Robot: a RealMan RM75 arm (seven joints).
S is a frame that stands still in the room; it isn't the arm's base.
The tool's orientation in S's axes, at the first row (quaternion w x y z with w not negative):
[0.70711 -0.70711 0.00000 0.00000]
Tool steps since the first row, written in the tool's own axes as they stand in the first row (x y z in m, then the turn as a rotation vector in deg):
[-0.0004 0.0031 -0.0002 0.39 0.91 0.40]
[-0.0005 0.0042 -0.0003 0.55 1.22 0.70]
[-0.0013 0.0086 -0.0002 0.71 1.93 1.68]
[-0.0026 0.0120 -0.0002 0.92 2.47 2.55]
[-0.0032 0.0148 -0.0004 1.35 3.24 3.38]
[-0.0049 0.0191 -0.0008 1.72 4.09 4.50]
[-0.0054 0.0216 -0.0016 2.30 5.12 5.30]
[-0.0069 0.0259 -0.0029 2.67 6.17 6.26]
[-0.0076 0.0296 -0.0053 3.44 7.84 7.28]
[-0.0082 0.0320 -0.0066 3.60 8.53 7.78]
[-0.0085 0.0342 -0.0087 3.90 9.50 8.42]
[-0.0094 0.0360 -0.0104 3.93 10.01 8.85]
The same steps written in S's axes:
[-0.0004 -0.0002 -0.0031 0.39 0.40 -0.91]
[-0.0005 -0.0003 -0.0042 0.55 0.70 -1.22]
[-0.0013 -0.0002 -0.0086 0.71 1.68 -1.93]
[-0.0026 -0.0002 -0.0120 0.92 2.55 -2.47]
[-0.0032 -0.0004 -0.0148 1.35 3.38 -3.24]
[-0.0049 -0.0008 -0.0191 1.72 4.50 -4.09]
[-0.0054 -0.0016 -0.0216 2.30 5.30 -5.12]
[-0.0069 -0.0029 -0.0259 2.67 6.26 -6.17]
[-0.0076 -0.0053 -0.0296 3.44 7.28 -7.84]
[-0.0082 -0.0066 -0.0320 3.60 7.78 -8.53]
[-0.0085 -0.0087 -0.0342 3.90 8.42 -9.50]
[-0.0094 -0.0104 -0.0360 3.93 8.85 -10.01]

